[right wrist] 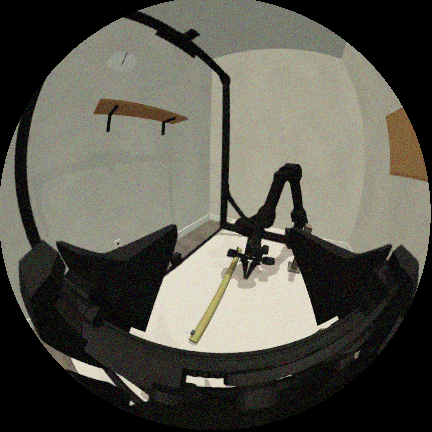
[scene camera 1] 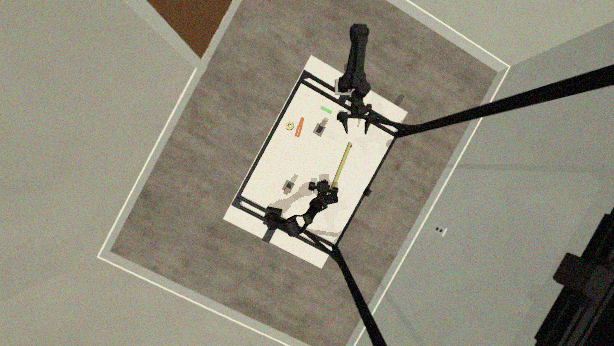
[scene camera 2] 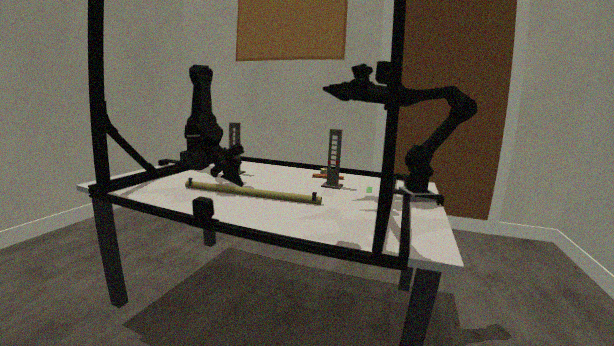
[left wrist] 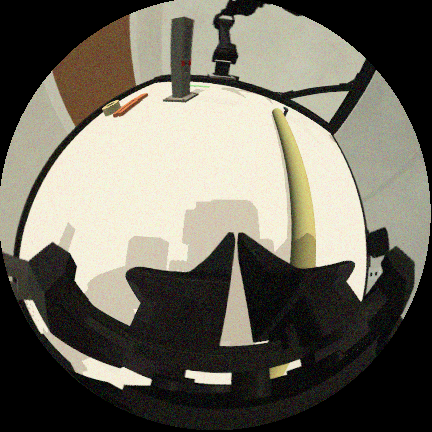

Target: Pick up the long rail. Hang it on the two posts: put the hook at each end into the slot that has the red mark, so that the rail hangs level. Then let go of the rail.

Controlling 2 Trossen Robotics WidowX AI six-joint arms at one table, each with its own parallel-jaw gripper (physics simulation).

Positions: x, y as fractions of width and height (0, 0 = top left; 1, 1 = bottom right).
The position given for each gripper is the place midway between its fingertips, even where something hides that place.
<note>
The left gripper (scene camera 2: 0.39, 0.54) is shut, with nothing in its grasp. Also in view: a long rail (left wrist: 0.70, 0.58). The right gripper (scene camera 2: 0.53, 0.25) is open, with nothing in its grasp. Further things: a post (left wrist: 0.42, 0.18).
The long rail also shows in the right wrist view (right wrist: 0.45, 0.78). The left gripper shows as well in the right wrist view (right wrist: 0.57, 0.64) and in the left wrist view (left wrist: 0.54, 0.55). The right gripper is seen too in the right wrist view (right wrist: 0.55, 0.54).
</note>
